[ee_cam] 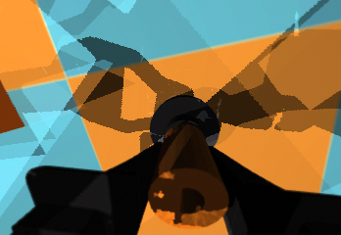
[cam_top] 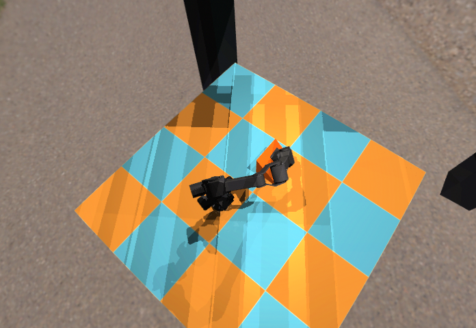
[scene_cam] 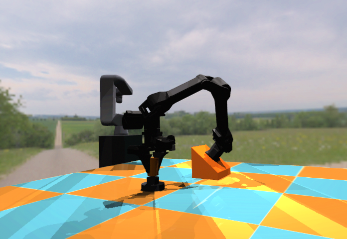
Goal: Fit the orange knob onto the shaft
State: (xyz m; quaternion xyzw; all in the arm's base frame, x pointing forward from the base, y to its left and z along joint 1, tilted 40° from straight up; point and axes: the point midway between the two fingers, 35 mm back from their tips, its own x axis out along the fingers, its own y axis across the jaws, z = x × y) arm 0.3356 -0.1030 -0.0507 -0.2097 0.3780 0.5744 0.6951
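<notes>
Right now my gripper tip is 20 mm below the orange knob. From my gripper tip the other things lie so: round pedestal 30 mm below.
</notes>
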